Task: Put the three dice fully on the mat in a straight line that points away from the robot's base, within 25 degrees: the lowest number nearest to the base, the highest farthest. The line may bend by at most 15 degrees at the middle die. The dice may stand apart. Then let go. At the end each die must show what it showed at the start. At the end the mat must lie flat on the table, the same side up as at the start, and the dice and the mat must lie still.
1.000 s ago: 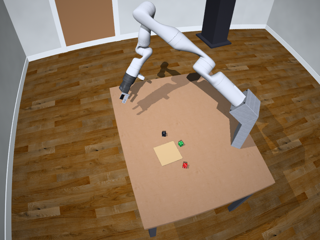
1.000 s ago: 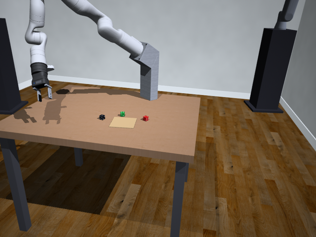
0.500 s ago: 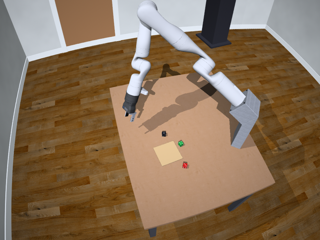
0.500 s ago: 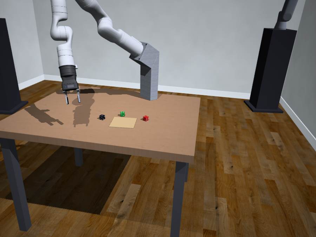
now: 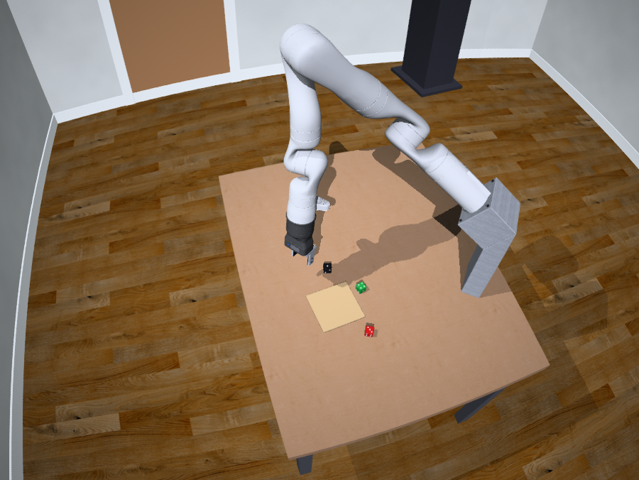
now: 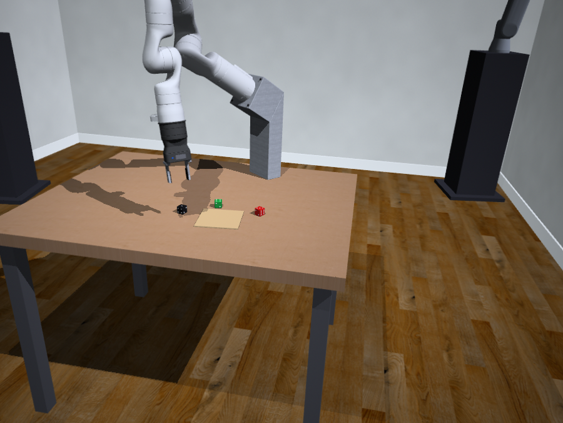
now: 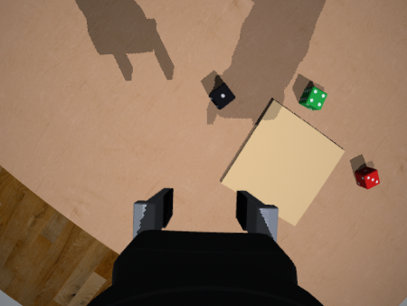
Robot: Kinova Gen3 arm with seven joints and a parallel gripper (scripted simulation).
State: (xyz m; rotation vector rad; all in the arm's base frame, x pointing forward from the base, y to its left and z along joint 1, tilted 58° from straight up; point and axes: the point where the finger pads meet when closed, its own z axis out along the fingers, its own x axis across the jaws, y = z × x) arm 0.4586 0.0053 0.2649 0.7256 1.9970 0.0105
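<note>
Right now the black die is 15 cm below my hand, 10 cm behind it and 2 cm to the right of it. Also, from my hand: green die (16 cm behind, 15 cm below, 10 cm to the left); tan mat (16 cm below, 12 cm to the left, 6 cm behind); red die (25 cm to the left, 15 cm below, 10 cm behind).
</note>
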